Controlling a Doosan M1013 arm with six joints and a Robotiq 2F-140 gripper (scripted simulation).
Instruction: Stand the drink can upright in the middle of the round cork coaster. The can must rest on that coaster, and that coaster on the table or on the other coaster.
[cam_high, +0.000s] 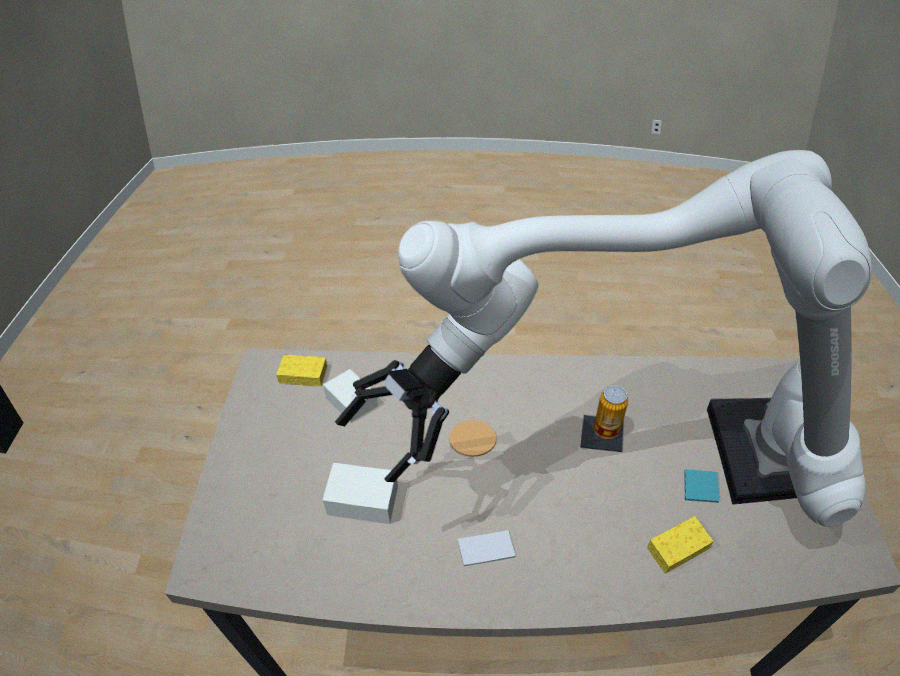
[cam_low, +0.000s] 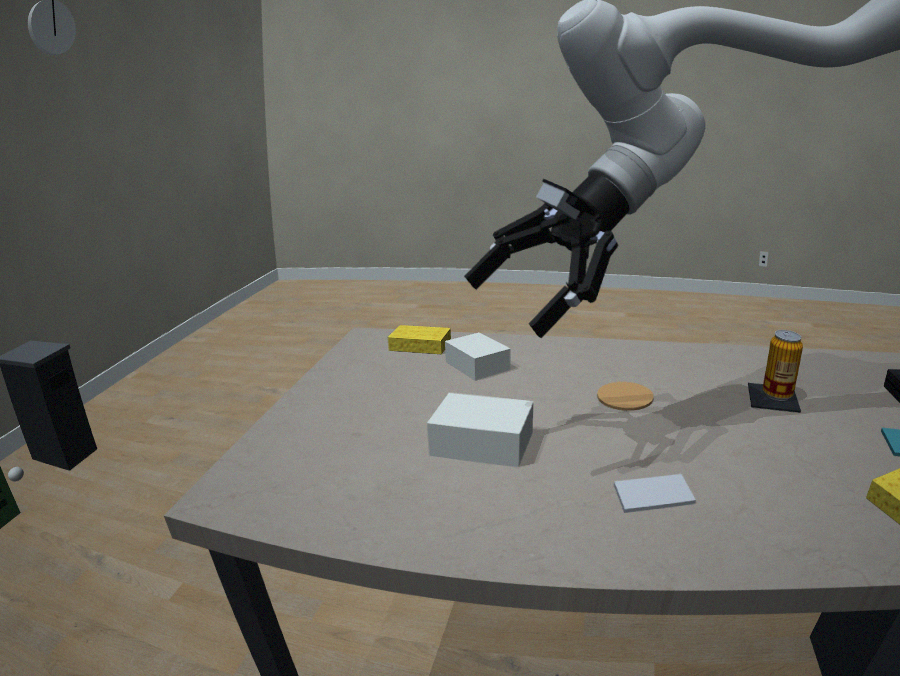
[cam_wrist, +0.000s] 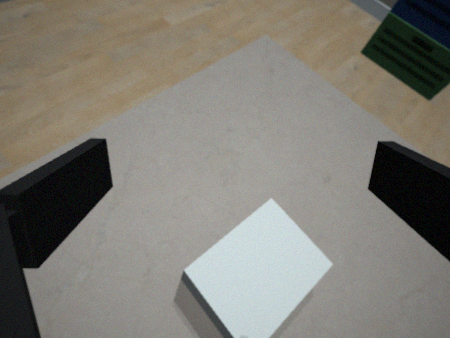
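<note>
Now: the drink can 51 cm behind my hand, 27 cm to the right of it and 19 cm below it. Round my hand: pale flat card (22 cm behind, 6 cm to the left, 25 cm below); round cork coaster (19 cm behind, 25 cm to the right, 25 cm below); yellow sponge (26 cm ahead, 45 cm to the right, 24 cm below).
</note>
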